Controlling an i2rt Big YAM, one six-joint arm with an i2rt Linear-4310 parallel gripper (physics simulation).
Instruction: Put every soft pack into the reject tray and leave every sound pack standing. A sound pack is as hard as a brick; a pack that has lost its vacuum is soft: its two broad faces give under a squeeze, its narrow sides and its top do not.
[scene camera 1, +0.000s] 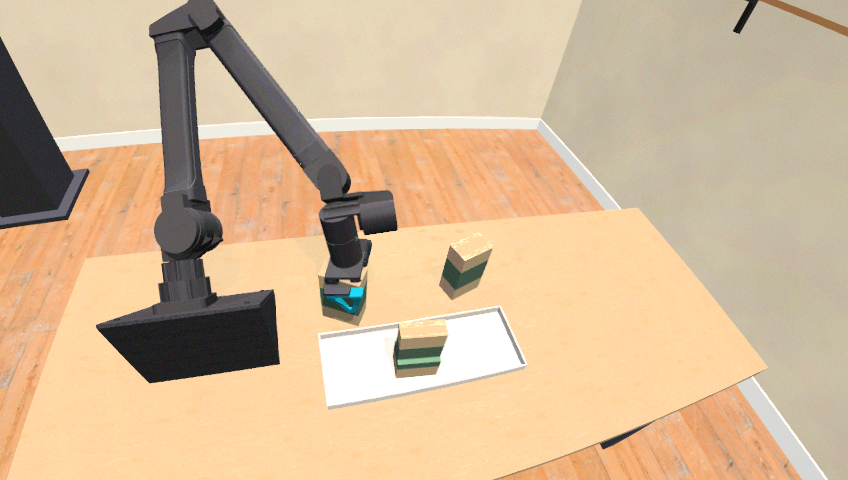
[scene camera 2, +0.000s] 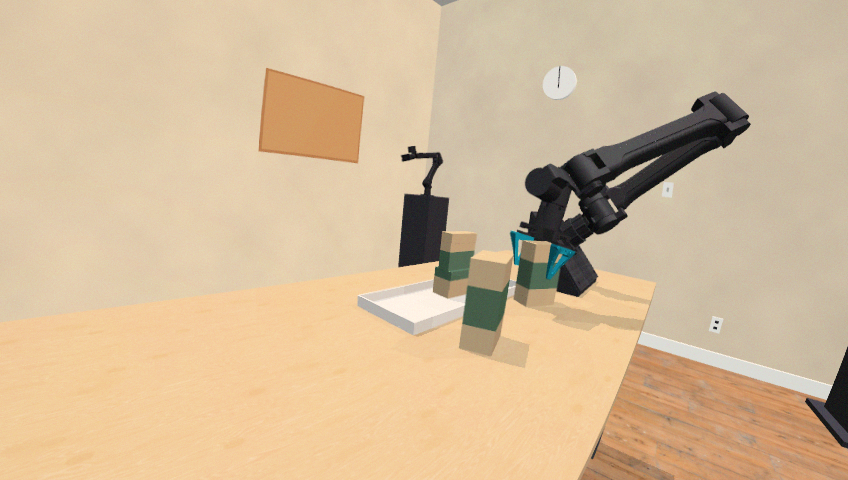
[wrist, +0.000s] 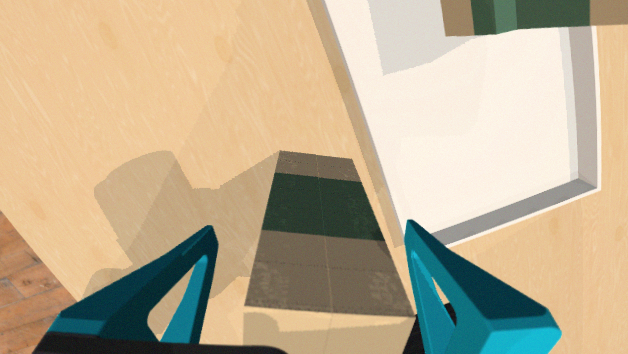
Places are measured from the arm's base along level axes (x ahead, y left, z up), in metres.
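Pixels of known places: gripper, fingertip midpoint: (scene camera 1: 356, 293) (scene camera 2: 531, 271) (wrist: 308, 232); arm's base, origin of the base link: (scene camera 1: 188, 306).
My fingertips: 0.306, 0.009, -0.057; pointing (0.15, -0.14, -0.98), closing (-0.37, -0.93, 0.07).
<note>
Ahead of a thing's pixels: the offset from my fingertips to its top centre, as dx, dy, dz. Level surfaces: height alone.
My gripper (scene camera 1: 355, 291) (scene camera 2: 533, 270) (wrist: 308, 232) is open, its cyan fingers down on either side of a tan pack with a green band {-0.023, +0.010, +0.066} (scene camera 1: 342, 316) (scene camera 2: 533, 296) (wrist: 325, 270). A gap shows on both sides of this pack in the wrist view; it stands upright on the table, nearest the arm's base. A second banded pack {+0.248, +0.018, +0.066} (scene camera 1: 465, 273) (scene camera 2: 484, 306) stands upright on the table, farther from the base. A third pack {+0.083, -0.147, +0.069} (scene camera 1: 419, 342) (scene camera 2: 457, 261) (wrist: 550, 12) stands in the white reject tray {+0.107, -0.131, -0.053} (scene camera 1: 357, 371) (scene camera 2: 386, 312) (wrist: 475, 125); a lighter green ledge crosses its band.
The arm's black base block (scene camera 1: 202, 339) (scene camera 2: 578, 274) is on the table {dz -0.075} (scene camera 1: 595, 309) (scene camera 2: 238, 380) (wrist: 100, 100), left of the tray in scene camera 1. The tray's low rim runs close beside the pack between my fingers. The table edge shows at lower left in the wrist view.
</note>
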